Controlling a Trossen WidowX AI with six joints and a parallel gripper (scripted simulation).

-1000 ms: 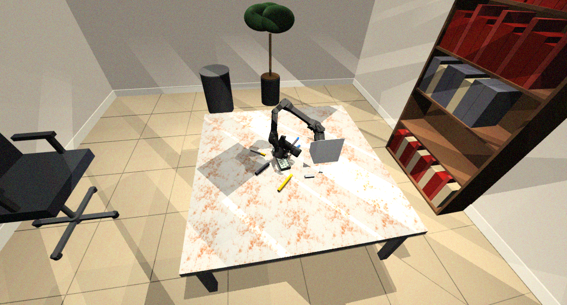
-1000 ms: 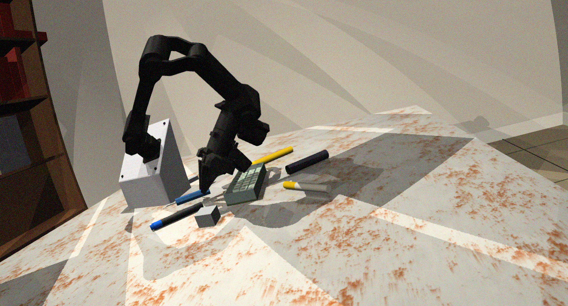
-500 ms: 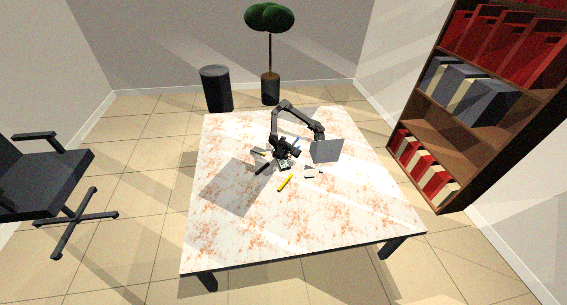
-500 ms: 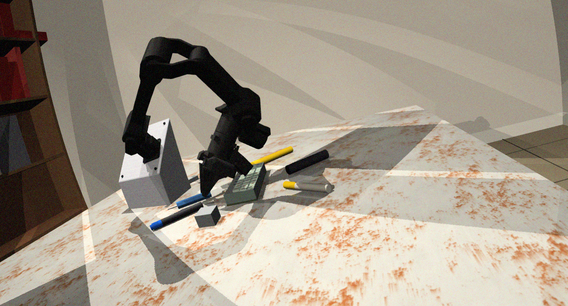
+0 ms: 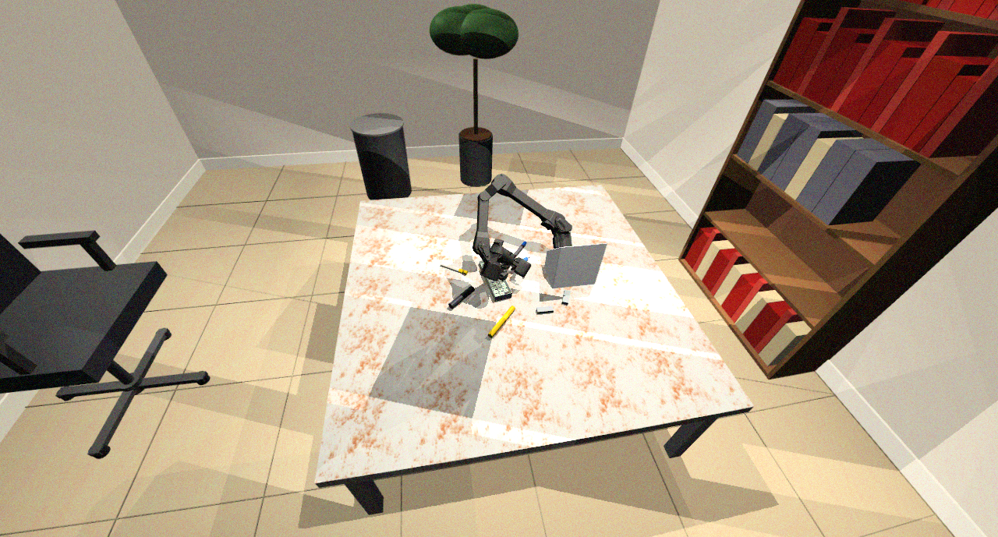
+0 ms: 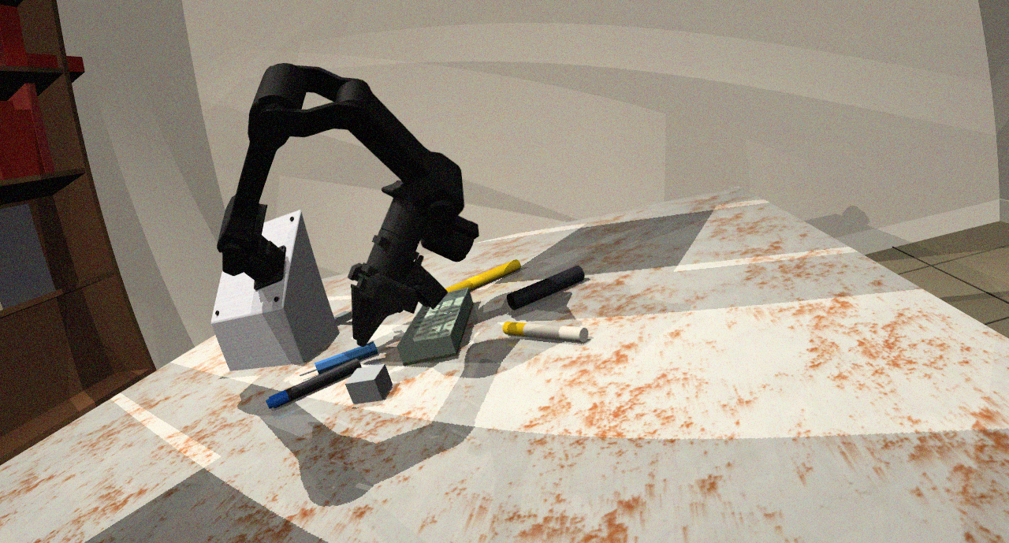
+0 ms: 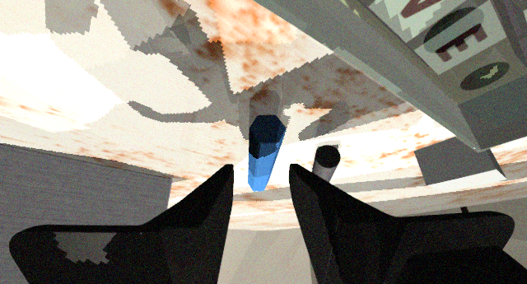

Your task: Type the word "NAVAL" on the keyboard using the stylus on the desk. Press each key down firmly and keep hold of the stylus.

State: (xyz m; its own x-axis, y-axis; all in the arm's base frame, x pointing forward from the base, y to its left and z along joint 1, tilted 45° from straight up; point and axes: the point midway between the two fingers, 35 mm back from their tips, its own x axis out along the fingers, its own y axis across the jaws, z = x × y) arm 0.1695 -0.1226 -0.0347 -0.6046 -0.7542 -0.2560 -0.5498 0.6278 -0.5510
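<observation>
Now: the blue stylus 50 mm behind my gripper tip, 30 mm to the right of it and 10 mm below it. From my gripper tip the other things lie so: white-and-yellow marker 250 mm ahead, 40 mm to the right, 10 mm below; then dark cylinder 250 mm ahead, 120 mm to the left, 10 mm below; then grey cube 130 mm to the right, 60 mm ahead, 10 mm below.
</observation>
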